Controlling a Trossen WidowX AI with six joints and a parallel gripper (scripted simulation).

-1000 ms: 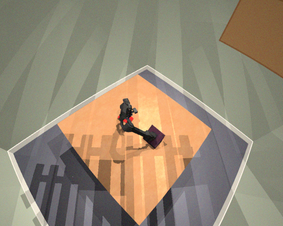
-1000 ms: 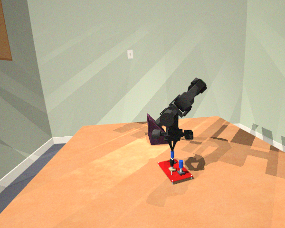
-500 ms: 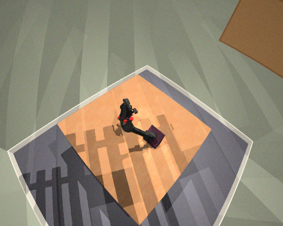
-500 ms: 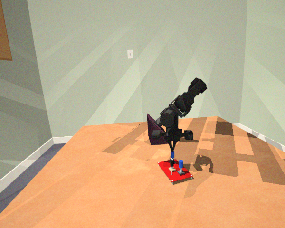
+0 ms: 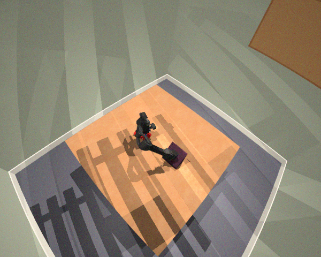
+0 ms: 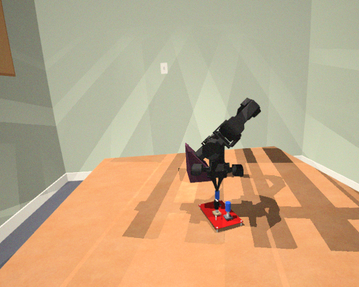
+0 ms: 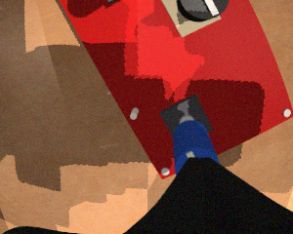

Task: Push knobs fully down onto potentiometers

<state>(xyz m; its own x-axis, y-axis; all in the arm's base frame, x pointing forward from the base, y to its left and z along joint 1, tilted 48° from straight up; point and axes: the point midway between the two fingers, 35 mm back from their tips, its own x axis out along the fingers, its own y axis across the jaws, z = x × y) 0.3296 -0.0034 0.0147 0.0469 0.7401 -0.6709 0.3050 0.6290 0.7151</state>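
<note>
Right now my gripper tip is 60 mm short of the black slotted knob, 20 mm to the left of it and 20 mm above it. Also, from my gripper tip: blue knob: 10 mm below.
</note>
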